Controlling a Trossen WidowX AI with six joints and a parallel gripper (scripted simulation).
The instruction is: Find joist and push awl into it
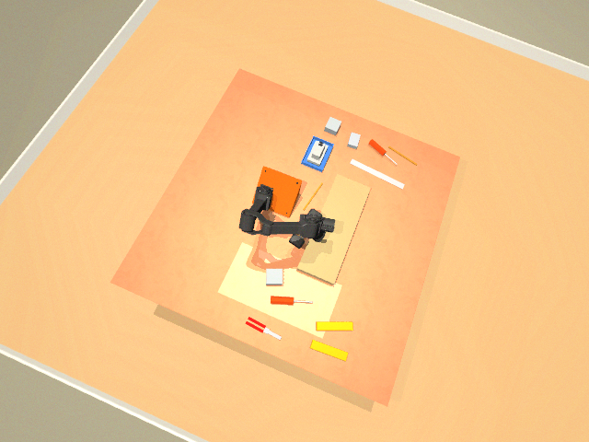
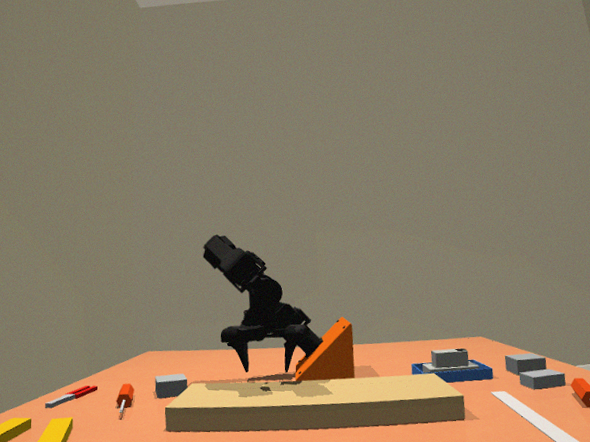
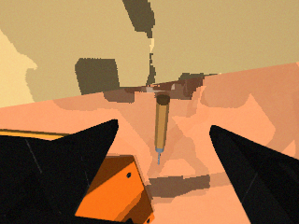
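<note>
Now: gripper tip 60 mm past the awl, 10 mm to the right of it and 50 mm above it. Also, from my gripper tip: grey stud finder 80 mm behind, 460 mm to the left; blue tray 80 mm behind, 440 mm to the left, 40 mm below; square indicator 80 mm behind, 470 mm to the left, 10 mm above.
</note>
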